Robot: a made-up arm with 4 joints.
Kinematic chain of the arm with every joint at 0, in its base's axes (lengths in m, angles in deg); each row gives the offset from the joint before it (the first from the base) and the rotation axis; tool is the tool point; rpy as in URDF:
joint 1: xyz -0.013 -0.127 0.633 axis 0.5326 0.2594 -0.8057
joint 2: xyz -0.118 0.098 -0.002 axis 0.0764 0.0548 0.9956
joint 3: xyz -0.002 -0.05 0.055 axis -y
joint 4: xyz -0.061 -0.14 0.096 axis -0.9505 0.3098 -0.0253
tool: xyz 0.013 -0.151 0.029 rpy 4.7 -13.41 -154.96
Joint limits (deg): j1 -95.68..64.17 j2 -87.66..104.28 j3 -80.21..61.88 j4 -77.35..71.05
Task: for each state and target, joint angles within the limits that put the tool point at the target. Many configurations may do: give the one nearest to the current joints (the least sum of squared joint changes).
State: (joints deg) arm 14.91 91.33 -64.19 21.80
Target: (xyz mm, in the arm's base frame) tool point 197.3 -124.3 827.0
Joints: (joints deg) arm -0.51 58.72 -39.39 28.44
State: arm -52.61 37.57 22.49 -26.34
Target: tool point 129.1 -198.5 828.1
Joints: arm -36.56 50.82 19.49 -0.27
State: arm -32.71 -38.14 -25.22 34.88
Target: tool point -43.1 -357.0 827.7
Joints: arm -14.97 -19.06 -70.26 28.83
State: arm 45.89 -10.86 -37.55 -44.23
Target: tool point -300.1 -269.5 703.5
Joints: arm 9.27 -22.63 -17.12 -53.08
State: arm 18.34 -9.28 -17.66 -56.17
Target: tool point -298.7 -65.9 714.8
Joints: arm 46.58 -32.94 -4.66 -77.35
